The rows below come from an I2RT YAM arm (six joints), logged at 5 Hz.
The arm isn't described. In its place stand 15 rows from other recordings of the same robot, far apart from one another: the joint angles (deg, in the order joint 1, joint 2, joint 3, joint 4, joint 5, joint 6), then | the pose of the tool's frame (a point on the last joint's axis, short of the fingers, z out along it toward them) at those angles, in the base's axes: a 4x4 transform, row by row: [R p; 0 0 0 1], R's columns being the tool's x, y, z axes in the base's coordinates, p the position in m.
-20.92 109.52 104.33 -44.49 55.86 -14.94 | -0.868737 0.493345 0.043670 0.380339; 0.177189 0.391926 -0.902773 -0.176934; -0.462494 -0.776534 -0.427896 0.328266; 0 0 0 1
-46.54 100.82 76.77 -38.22 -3.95 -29.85 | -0.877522 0.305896 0.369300 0.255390; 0.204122 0.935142 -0.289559 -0.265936; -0.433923 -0.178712 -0.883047 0.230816; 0 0 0 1
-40.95 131.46 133.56 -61.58 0.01 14.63 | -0.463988 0.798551 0.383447 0.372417; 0.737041 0.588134 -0.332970 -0.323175; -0.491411 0.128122 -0.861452 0.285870; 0 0 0 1
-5.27 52.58 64.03 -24.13 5.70 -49.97 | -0.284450 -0.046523 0.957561 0.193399; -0.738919 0.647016 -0.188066 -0.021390; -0.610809 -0.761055 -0.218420 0.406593; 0 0 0 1
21.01 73.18 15.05 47.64 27.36 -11.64 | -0.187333 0.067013 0.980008 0.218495; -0.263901 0.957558 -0.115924 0.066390; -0.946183 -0.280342 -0.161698 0.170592; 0 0 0 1
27.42 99.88 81.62 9.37 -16.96 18.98 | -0.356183 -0.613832 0.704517 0.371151; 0.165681 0.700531 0.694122 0.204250; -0.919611 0.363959 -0.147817 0.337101; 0 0 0 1
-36.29 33.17 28.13 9.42 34.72 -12.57 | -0.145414 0.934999 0.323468 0.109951; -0.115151 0.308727 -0.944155 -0.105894; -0.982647 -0.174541 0.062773 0.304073; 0 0 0 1
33.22 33.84 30.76 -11.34 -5.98 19.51 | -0.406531 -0.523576 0.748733 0.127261; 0.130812 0.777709 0.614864 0.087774; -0.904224 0.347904 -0.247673 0.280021; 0 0 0 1
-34.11 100.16 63.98 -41.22 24.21 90.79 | 0.596614 0.799873 -0.065238 0.259220; 0.697363 -0.556946 -0.451105 -0.193203; -0.397160 0.223640 -0.890083 0.173258; 0 0 0 1
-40.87 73.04 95.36 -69.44 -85.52 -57.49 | 0.091690 -0.715530 0.692539 0.173777; -0.166449 0.674671 0.719106 -0.103437; -0.981778 -0.181207 -0.057238 0.458306; 0 0 0 1
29.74 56.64 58.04 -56.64 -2.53 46.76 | -0.865622 0.165189 0.472664 0.156167; 0.343638 0.882581 0.320879 0.091031; -0.364159 0.440185 -0.820747 0.309958; 0 0 0 1
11.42 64.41 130.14 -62.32 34.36 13.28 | 0.146052 0.364998 0.919481 0.058067; 0.222960 0.893390 -0.390056 -0.008768; -0.963824 0.261976 0.049102 0.605762; 0 0 0 1
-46.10 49.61 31.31 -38.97 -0.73 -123.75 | -0.271027 -0.882634 0.384059 0.111019; -0.917380 0.116034 -0.380722 -0.114712; 0.291475 -0.455514 -0.841160 0.202419; 0 0 0 1
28.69 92.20 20.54 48.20 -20.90 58.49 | -0.809624 -0.086699 0.580510 0.224236; 0.464848 0.509146 0.724353 0.137192; -0.358365 0.856302 -0.371915 0.120931; 0 0 0 1
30.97 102.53 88.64 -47.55 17.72 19.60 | -0.832042 -0.091607 0.547097 0.332348; -0.126684 0.991586 -0.026632 0.186821; -0.540054 -0.091467 -0.836645 0.275865; 0 0 0 1
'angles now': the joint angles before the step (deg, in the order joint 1, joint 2, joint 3, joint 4, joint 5, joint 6). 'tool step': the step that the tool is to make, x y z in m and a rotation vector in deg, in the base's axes. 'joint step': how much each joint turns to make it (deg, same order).
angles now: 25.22 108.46 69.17 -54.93 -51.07 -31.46
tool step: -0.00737 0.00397 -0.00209 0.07 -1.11 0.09
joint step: 1.23 -1.50 -2.46 3.42 0.36 1.84
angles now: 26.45 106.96 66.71 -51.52 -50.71 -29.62
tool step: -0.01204 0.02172 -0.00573 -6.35 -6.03 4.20
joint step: 5.08 -0.42 -1.05 3.78 8.47 1.31
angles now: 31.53 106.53 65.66 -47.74 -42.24 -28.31
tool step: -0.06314 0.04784 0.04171 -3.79 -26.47 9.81
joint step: 15.98 -13.71 -6.07 11.79 20.43 2.29
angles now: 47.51 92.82 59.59 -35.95 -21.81 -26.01
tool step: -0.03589 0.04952 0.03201 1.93 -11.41 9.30
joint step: 11.36 -0.36 6.06 1.49 8.08 -1.58
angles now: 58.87 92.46 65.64 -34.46 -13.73 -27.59
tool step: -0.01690 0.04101 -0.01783 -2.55 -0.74 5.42
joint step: 5.90 7.72 4.92 0.80 1.87 -0.45
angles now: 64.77 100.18 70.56 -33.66 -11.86 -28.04
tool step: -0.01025 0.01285 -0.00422 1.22 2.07 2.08
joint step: 2.11 1.78 0.99 1.31 -2.11 1.14
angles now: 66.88 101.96 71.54 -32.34 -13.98 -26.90
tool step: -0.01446 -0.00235 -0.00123 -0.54 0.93 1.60
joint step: 1.94 -1.23 -1.66 -0.27 -0.43 0.62
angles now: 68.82 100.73 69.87 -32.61 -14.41 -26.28
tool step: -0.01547 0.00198 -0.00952 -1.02 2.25 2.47
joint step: 2.28 0.52 -1.40 0.35 -1.67 0.62
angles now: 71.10 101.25 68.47 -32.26 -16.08 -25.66
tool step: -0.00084 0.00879 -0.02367 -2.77 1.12 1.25
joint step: 0.53 4.47 0.44 0.88 -0.45 -0.61
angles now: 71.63 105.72 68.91 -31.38 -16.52 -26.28
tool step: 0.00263 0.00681 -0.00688 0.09 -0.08 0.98
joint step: -0.09 2.12 1.14 0.79 -0.35 -1.05
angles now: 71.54 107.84 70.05 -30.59 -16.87 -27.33
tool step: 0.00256 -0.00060 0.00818 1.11 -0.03 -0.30
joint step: -0.44 -0.97 0.53 -0.43 -0.35 0.00
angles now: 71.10 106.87 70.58 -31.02 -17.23 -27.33
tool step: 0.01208 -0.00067 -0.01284 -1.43 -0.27 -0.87
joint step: -1.75 2.20 0.08 0.53 0.36 -1.14
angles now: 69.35 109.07 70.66 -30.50 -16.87 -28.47
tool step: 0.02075 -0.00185 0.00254 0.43 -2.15 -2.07
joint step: -2.90 0.62 1.41 0.00 1.40 -1.50
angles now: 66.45 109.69 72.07 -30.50 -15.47 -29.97
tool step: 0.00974 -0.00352 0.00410 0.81 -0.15 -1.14
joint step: -1.59 -0.44 0.27 0.00 -0.35 -0.35
